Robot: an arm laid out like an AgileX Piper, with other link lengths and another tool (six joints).
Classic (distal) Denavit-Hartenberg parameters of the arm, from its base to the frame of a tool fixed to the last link. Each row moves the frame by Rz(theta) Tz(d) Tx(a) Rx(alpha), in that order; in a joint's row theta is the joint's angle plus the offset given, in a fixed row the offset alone. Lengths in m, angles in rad.
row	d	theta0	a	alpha
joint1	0.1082	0	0	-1.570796
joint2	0	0.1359	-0.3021	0
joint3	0	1.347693	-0.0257	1.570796
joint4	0.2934	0	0	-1.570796
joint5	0	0	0	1.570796
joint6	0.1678	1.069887	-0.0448	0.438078
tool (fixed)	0.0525	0	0	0
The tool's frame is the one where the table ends.
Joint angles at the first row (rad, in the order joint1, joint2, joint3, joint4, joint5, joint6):
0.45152, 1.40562, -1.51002, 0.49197, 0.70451, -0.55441
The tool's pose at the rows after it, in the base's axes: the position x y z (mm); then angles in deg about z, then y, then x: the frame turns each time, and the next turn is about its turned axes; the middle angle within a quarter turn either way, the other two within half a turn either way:
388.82, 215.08, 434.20, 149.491, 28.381, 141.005
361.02, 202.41, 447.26, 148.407, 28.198, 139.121
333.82, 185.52, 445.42, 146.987, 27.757, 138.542
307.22, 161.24, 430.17, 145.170, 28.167, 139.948
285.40, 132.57, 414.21, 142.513, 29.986, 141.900
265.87, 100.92, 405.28, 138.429, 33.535, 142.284
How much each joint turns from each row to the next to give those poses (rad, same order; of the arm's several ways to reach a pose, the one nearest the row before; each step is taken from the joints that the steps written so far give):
-0.00003, -0.09166, 0.00536, 0.00004, 0.05464, -0.00003
0.00001, -0.09138, 0.04533, -0.00275, 0.01667, 0.02698
-0.00002, -0.10352, 0.08368, -0.02393, 0.00411, 0.03929
0.00000, -0.11915, 0.11408, -0.07114, 0.00384, 0.05690
0.00005, -0.11335, 0.10329, -0.11027, 0.00544, 0.06940
-0.00004, -0.11644, 0.09391, -0.12952, -0.00866, 0.06747

